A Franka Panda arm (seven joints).
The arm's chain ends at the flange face. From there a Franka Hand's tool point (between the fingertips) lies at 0.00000 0.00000 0.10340 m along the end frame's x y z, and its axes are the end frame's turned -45 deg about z.
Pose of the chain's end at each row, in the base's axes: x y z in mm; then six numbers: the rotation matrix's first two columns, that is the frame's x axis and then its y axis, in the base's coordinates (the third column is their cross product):
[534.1 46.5 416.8 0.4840 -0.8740 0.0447 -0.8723 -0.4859 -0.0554]
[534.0 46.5 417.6 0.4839 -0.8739 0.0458 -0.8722 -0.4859 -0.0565]
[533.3 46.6 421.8 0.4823 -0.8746 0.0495 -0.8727 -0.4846 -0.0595]
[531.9 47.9 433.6 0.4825 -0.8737 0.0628 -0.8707 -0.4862 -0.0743]
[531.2 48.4 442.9 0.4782 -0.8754 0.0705 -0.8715 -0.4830 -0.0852]
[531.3 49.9 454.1 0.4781 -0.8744 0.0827 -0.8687 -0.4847 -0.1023]
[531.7 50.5 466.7 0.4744 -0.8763 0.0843 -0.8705 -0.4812 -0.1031]
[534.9 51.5 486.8 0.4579 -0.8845 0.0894 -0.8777 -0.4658 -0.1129]
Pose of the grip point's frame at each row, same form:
[541.4 45.2 313.7 0.9590 -0.2744 0.0708 -0.2746 -0.9616 -0.0076]
[541.4 45.2 314.5 0.9589 -0.2744 0.0723 -0.2746 -0.9615 -0.0076]
[541.2 45.1 318.7 0.9581 -0.2758 0.0771 -0.2761 -0.9611 -0.0071]
[541.8 46.0 330.7 0.9569 -0.2740 0.0969 -0.2745 -0.9616 -0.0081]
[542.4 46.3 340.1 0.9544 -0.2775 0.1101 -0.2781 -0.9605 -0.0104]
[544.7 47.5 351.6 0.9523 -0.2756 0.1308 -0.2762 -0.9610 -0.0139]
[545.2 48.0 364.2 0.9510 -0.2794 0.1325 -0.2801 -0.9599 -0.0133]
[549.5 48.7 384.5 0.9444 -0.2961 0.1430 -0.2968 -0.9548 -0.0166]

